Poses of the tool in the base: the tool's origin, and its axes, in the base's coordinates. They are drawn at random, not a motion.
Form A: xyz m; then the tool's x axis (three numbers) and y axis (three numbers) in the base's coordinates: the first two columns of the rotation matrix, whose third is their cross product.
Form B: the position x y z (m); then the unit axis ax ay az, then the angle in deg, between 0 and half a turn. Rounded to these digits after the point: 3 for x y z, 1 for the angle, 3 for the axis.
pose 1, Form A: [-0.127, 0.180, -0.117, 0.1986, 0.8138, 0.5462, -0.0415, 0.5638, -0.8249]
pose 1, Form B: [-0.127, 0.180, -0.117, -0.484, -0.764, 0.428, 92.6]
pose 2, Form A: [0.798, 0.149, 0.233, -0.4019, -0.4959, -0.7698, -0.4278, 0.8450, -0.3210]
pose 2, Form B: [0.798, 0.149, 0.233, -0.313, 0.949, -0.041, 123.7]
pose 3, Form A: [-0.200, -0.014, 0.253, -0.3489, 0.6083, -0.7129, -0.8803, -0.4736, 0.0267]
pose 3, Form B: [-0.200, -0.014, 0.253, -0.369, 0.236, 0.899, 124.1]
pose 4, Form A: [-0.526, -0.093, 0.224, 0.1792, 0.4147, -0.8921, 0.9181, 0.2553, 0.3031]
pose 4, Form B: [-0.526, -0.093, 0.224, 0.659, 0.697, -0.282, 116.8]
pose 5, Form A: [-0.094, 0.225, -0.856, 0.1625, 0.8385, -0.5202, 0.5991, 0.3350, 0.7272]
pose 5, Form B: [-0.094, 0.225, -0.856, 0.657, 0.741, 0.136, 118.4]
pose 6, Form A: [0.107, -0.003, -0.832, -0.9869, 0.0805, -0.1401, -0.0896, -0.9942, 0.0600]
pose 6, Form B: [0.107, -0.003, -0.832, -0.069, 0.033, 0.997, 175.1]
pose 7, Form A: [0.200, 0.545, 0.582, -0.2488, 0.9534, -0.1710, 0.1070, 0.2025, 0.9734]
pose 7, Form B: [0.200, 0.545, 0.582, 0.468, 0.708, 0.529, 126.8]
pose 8, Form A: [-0.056, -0.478, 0.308, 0.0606, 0.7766, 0.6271, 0.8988, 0.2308, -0.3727]
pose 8, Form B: [-0.056, -0.478, 0.308, -0.668, -0.739, -0.085, 134.1]
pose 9, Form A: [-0.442, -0.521, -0.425, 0.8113, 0.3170, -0.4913, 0.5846, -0.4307, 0.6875]
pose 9, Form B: [-0.442, -0.521, -0.425, 0.938, 0.305, -0.164, 125.2]
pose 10, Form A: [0.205, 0.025, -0.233, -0.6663, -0.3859, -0.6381, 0.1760, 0.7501, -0.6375]
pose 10, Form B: [0.205, 0.025, -0.233, -0.068, 0.922, -0.380, 132.4]
